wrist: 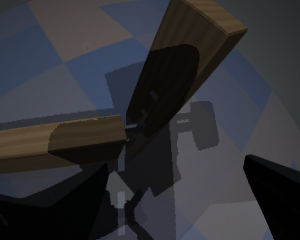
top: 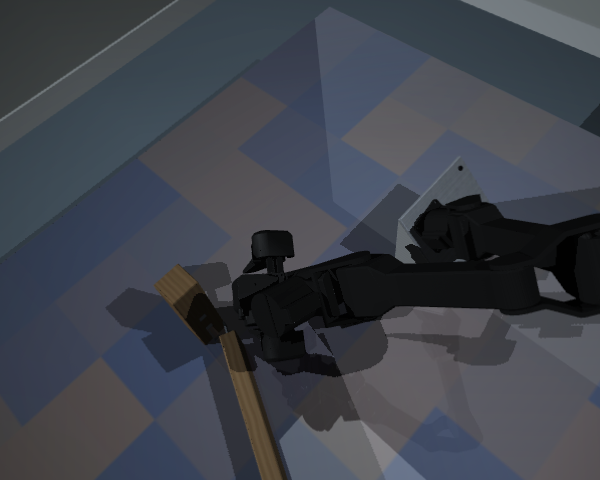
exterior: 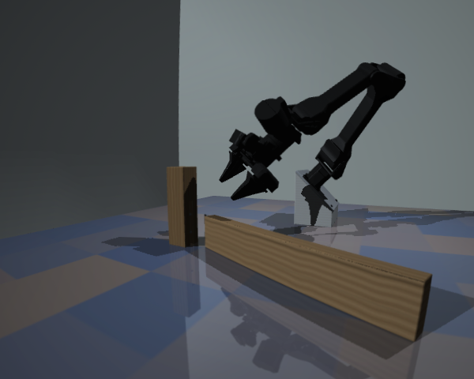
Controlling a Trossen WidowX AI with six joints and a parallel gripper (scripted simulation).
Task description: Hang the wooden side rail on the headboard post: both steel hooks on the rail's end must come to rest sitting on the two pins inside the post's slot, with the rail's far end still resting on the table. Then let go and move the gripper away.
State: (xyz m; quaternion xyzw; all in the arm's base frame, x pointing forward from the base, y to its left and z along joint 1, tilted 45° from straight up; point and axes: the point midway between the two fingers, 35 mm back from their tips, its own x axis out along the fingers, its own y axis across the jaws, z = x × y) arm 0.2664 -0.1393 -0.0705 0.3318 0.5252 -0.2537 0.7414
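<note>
Now: the wooden headboard post 80 mm to the right of my gripper tip, 50 mm ahead of it and 40 mm below it.
</note>
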